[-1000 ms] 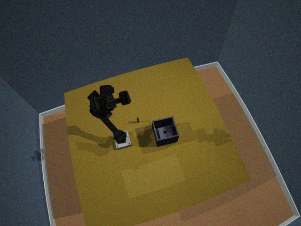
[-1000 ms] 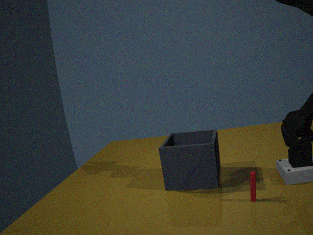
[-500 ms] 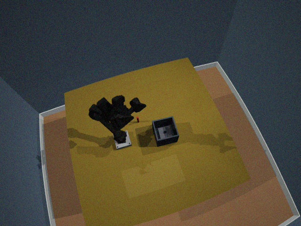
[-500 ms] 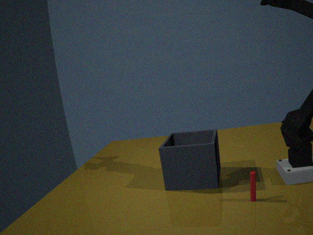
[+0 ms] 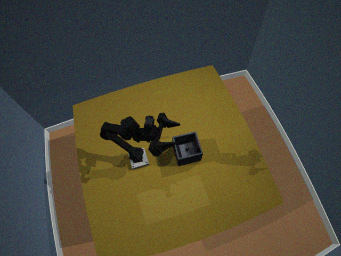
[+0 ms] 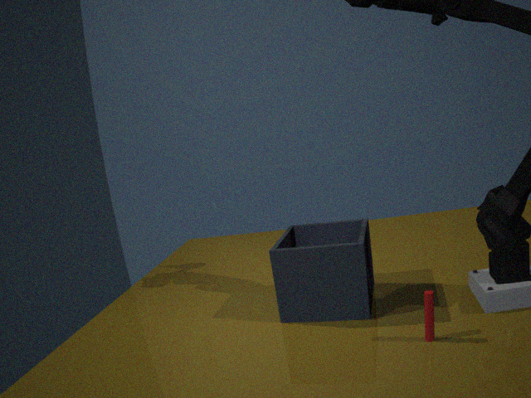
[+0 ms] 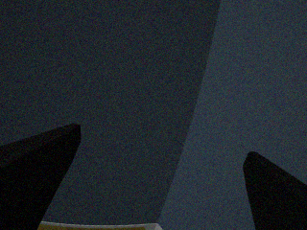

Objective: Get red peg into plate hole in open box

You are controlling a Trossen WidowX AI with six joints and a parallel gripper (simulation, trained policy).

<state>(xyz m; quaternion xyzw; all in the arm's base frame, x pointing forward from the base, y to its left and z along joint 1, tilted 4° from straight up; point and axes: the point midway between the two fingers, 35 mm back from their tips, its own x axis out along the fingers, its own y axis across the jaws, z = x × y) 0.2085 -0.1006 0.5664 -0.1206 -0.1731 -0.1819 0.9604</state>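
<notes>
My gripper tip is 90 mm past the red peg, 280 mm to the right of it and 560 mm above it. From my gripper tip the other things lie so: grey plate (90 mm ahead, 130 mm to the left, 550 mm below).
</notes>
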